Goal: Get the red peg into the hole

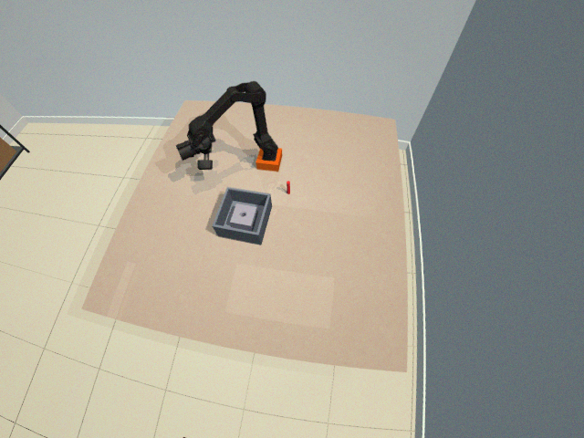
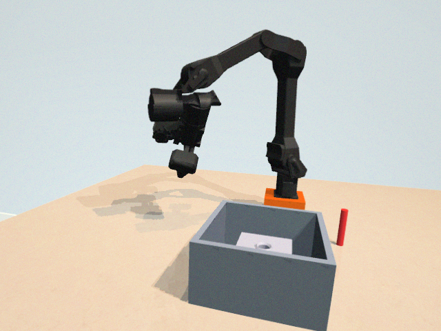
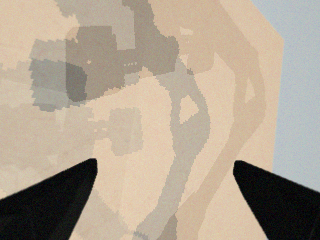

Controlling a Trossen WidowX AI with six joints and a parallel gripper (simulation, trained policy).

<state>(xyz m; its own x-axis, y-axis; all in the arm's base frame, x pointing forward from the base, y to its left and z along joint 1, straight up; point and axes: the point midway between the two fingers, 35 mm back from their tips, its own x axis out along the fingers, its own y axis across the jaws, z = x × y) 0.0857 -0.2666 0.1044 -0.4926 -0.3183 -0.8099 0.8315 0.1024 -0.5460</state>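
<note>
Right now my gripper tip is 10 cm short of the red peg, 39 cm to the right of it and 9 cm above it. Round my gripper tip: plate: 27 cm ahead, 23 cm to the left, 8 cm below; grey box: 27 cm ahead, 23 cm to the left, 10 cm below.
</note>
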